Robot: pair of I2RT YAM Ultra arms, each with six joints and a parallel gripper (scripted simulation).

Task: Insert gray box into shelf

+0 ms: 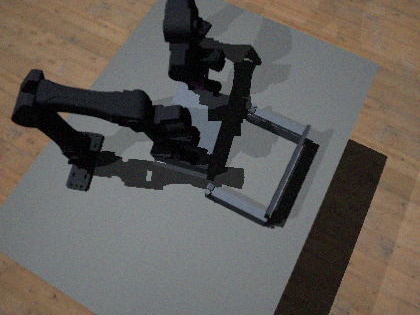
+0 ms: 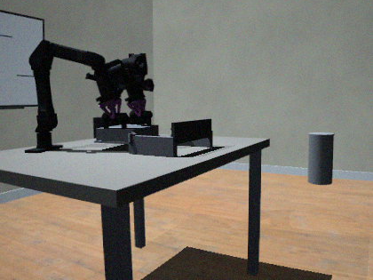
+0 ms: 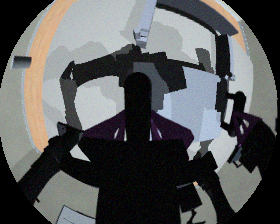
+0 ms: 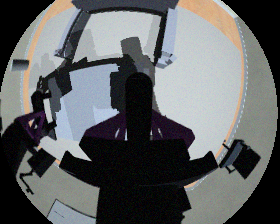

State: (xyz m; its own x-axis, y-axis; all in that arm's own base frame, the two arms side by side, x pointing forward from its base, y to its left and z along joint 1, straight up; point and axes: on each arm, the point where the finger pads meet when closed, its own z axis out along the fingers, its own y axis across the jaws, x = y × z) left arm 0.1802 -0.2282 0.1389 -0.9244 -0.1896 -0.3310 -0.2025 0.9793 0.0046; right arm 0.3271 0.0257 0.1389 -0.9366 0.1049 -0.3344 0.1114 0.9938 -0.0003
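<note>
My right hand is 40 mm past the gray box, 120 mm to the right of it and 50 mm above it.
The gray box is 40 mm ahead of my left hand, 120 mm to the right of it and 50 mm below it.
</note>
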